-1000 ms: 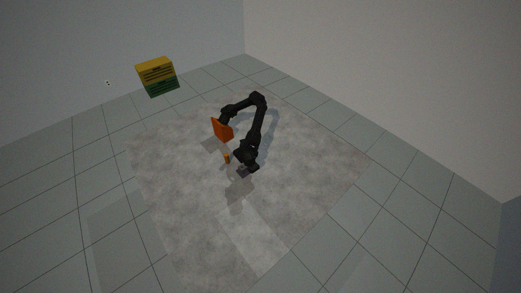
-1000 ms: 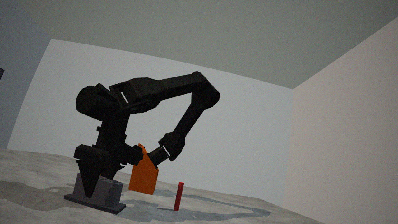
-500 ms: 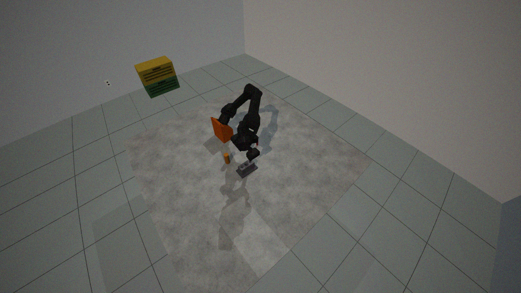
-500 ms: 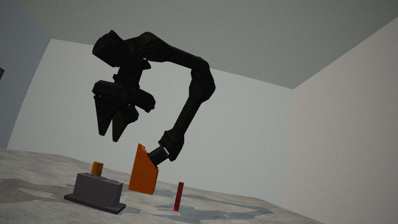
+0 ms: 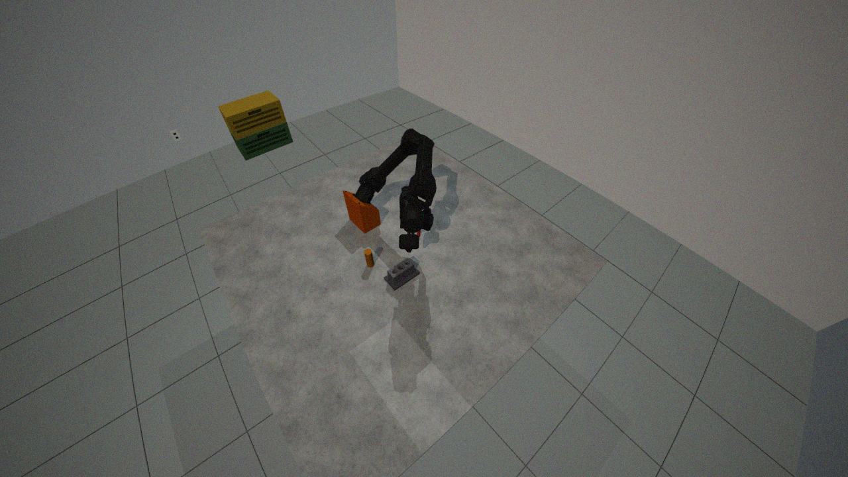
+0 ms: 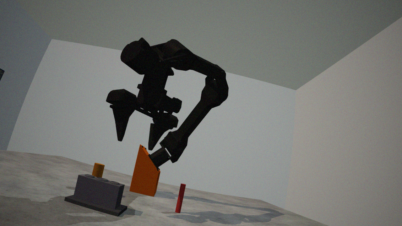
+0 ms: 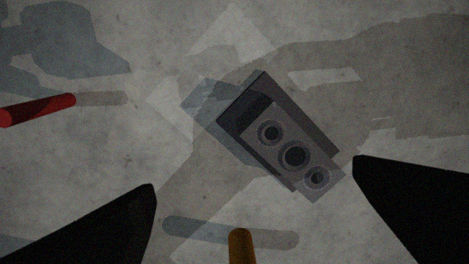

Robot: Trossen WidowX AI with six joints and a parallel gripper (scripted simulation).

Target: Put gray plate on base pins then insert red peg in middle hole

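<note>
Right now my gripper tip is 90 mm past the red peg, 140 mm to the right of it and 110 mm above it. Round my gripper tip: small orange cylinder (120 mm behind, 100 mm to the right, 110 mm below); gray plate (10 mm ahead, 60 mm to the right, 100 mm below).
</note>
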